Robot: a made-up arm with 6 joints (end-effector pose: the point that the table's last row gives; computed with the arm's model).
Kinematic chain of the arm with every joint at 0, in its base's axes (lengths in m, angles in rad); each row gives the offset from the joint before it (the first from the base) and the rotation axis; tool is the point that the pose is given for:
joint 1: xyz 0 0 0.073 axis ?
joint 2: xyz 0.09 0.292 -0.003 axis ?
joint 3: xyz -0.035 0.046 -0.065 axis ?
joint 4: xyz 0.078 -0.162 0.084 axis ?
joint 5: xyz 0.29 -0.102 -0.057 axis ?
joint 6: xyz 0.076 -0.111 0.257 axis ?
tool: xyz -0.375 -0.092 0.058
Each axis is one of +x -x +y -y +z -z.
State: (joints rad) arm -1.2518 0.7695 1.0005 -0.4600 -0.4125 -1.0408
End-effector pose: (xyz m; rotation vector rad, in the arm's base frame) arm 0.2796 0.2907 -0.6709 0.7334 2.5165 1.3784
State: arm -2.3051 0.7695 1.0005 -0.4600 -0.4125 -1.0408
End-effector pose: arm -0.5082 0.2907 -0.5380 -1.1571 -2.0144 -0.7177
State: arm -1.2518 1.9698 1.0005 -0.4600 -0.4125 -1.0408
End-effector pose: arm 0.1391 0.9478 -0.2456 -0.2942 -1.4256 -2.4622
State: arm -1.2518 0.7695 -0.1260 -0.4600 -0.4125 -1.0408
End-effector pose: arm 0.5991 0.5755 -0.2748 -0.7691 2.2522 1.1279
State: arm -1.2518 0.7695 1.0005 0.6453 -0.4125 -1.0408
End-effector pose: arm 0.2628 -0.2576 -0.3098 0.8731 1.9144 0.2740
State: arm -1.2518 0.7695 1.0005 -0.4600 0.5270 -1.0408
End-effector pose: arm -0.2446 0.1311 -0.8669 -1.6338 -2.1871 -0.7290
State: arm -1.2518 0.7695 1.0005 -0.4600 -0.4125 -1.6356
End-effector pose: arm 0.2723 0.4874 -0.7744 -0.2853 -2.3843 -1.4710
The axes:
joint 1: -y
joint 2: +z
joint 3: +x
joint 4: -y
joint 5: +x
joint 6: -y

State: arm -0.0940 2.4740 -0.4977 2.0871 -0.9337 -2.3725
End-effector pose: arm 0.4465 -0.3121 0.3867 0.0407 0.2022 1.7012
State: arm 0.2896 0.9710 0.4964 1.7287 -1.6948 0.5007
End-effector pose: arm 0.1253 0.1722 0.0506 -0.4678 -1.7693 -0.7809
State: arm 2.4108 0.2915 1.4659 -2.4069 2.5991 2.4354
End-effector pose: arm 0.4590 0.3999 -0.1159 0.4561 -1.3063 -1.2047
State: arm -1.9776 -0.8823 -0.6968 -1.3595 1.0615 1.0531
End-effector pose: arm 0.1537 0.2595 0.2566 -1.9827 1.2928 -0.9045
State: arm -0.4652 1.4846 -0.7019 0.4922 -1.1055 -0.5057
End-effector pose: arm -0.1727 0.2635 0.3816 -0.8931 -0.8533 0.7921
